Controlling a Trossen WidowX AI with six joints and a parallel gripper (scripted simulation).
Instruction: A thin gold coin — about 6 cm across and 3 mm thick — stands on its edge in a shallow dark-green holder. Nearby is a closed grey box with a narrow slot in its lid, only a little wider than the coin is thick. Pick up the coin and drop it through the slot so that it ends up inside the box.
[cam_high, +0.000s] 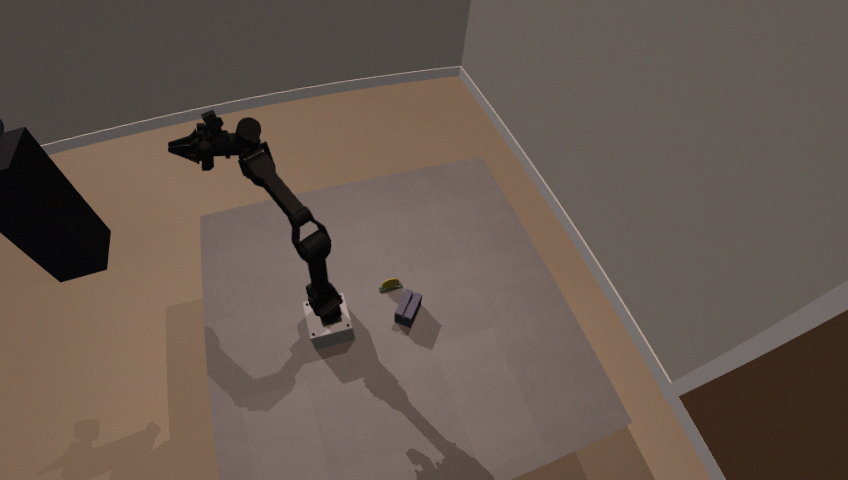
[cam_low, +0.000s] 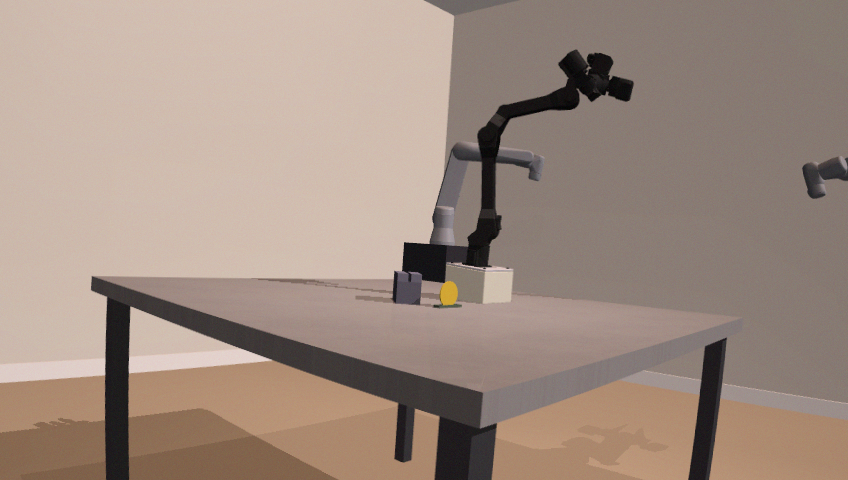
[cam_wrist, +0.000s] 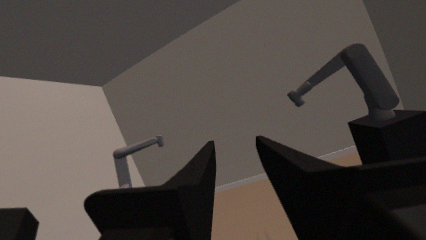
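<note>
My gripper tip is now 510 mm short of the gold coin, 180 mm to the left of it and 650 mm above it.
</note>
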